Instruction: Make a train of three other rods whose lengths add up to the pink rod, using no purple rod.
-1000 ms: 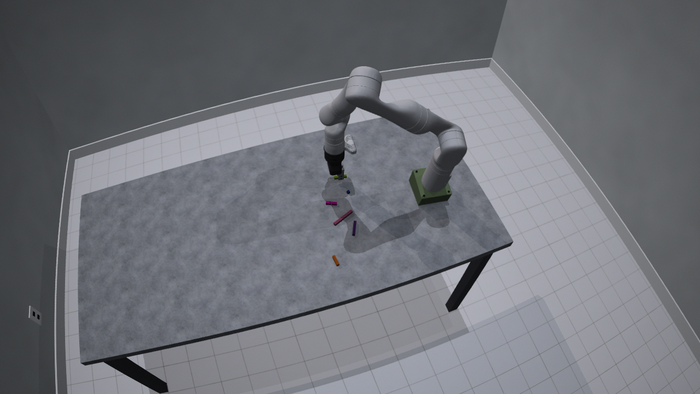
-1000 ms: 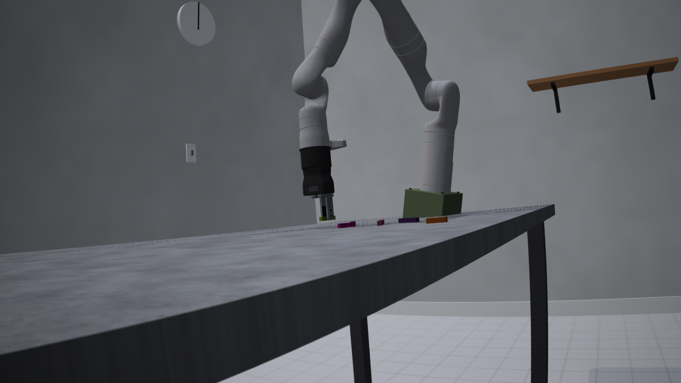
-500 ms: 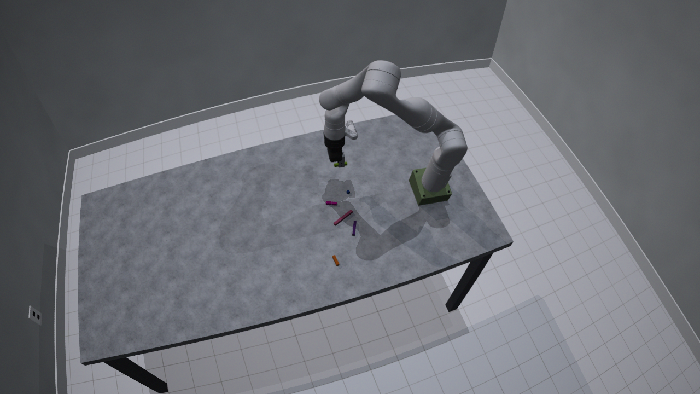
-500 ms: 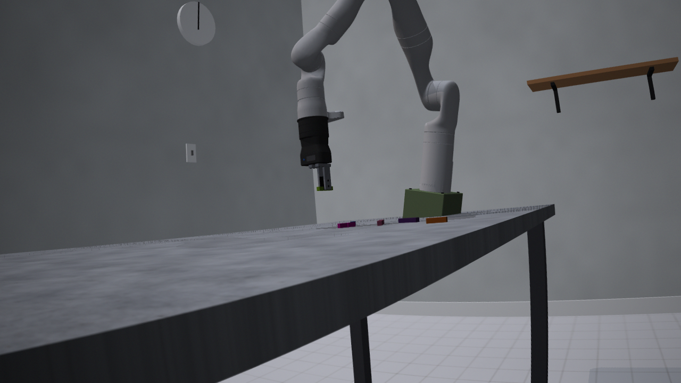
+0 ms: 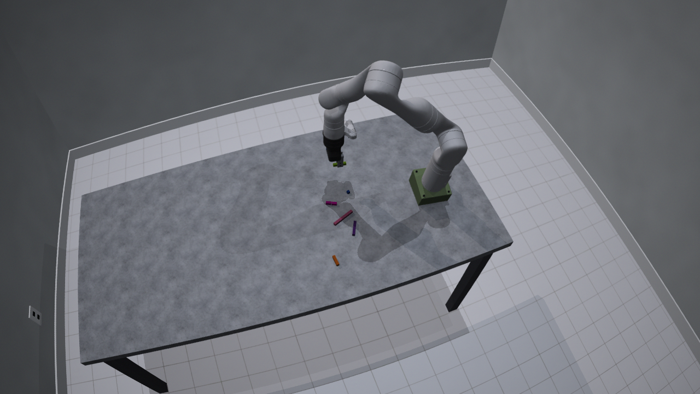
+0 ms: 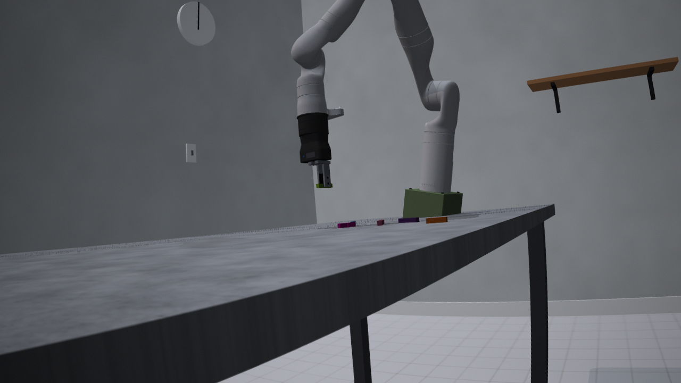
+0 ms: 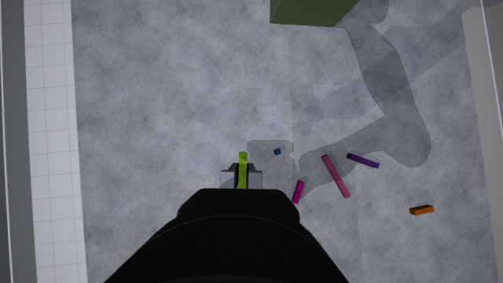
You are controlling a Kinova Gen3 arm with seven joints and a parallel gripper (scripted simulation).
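Now: the pink rod 1 cm ahead of my hand, 18 cm to the left of it and 11 cm below it. The rest, counted from my hand: purple rod: 2 cm behind, 23 cm to the left, 11 cm below; then lime rod: 1 cm below; then small blue rod: 3 cm behind, 6 cm to the left, 11 cm below.
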